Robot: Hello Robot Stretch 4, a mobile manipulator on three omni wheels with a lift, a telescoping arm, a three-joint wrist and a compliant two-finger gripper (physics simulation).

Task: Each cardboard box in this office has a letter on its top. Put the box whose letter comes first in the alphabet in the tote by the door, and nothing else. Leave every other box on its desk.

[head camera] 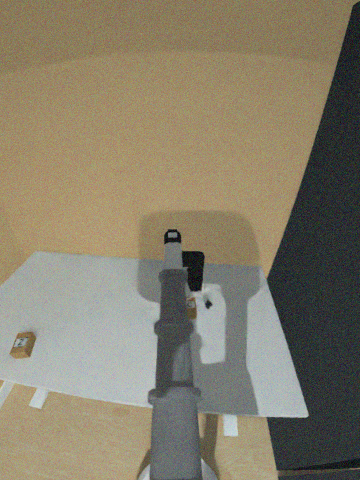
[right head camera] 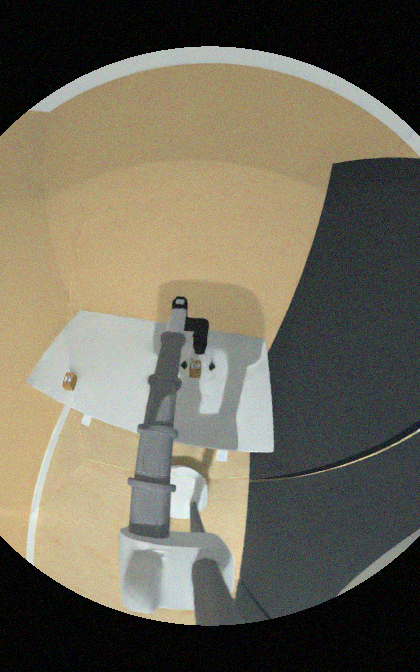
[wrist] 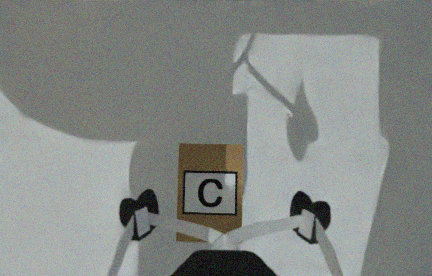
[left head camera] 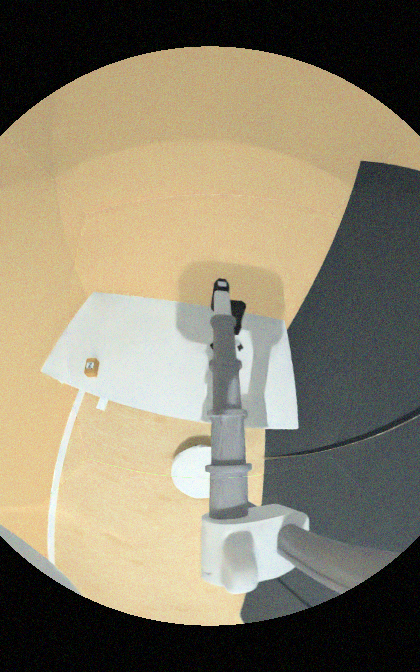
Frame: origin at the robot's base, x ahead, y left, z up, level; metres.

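Seen in the pictures: gripper, fingertip midpoint: (head camera: pixel 192 307) (wrist: pixel 223 206).
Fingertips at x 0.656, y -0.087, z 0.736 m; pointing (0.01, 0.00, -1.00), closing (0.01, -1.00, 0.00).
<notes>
Pixels of each thing's top centre, then the offset from my fingertips to it. Level surfaces: height alone.
- cardboard box with the letter C, top centre: (wrist: pixel 209 192) (head camera: pixel 189 304) 0.014 m ahead, 0.013 m left, 0.006 m up
- white desk, surface height: 0.044 m down
- second cardboard box, top centre: (head camera: pixel 20 342) 0.177 m back, 0.724 m left, 0.006 m up
A cardboard box with the letter C (head camera: pixel 191 311) (right head camera: pixel 195 372) (wrist: pixel 202 159) lies on the white desk (head camera: pixel 100 300) (left head camera: pixel 135 340) (right head camera: pixel 110 350), in shadow. My gripper (right head camera: pixel 198 365) (wrist: pixel 223 206) is open above it, one fingertip on each side and apart from the box. The fingers' pale links cross over the box's near end in the wrist view. In the left head view the arm hides this box. A second cardboard box (head camera: pixel 22 346) (left head camera: pixel 91 367) (right head camera: pixel 69 381) sits near the desk's left front; its letter looks like N or Z, I cannot tell which. The tote does not show.
My telescoping arm (head camera: pixel 175 360) (left head camera: pixel 227 395) (right head camera: pixel 161 405) reaches over the desk. A white round object (left head camera: pixel 192 472) (right head camera: pixel 190 492) is below the arm, in front of the desk. A large dark surface (head camera: pixel 325 325) (left head camera: pixel 350 350) (right head camera: pixel 340 350) lies to the right of the desk.
</notes>
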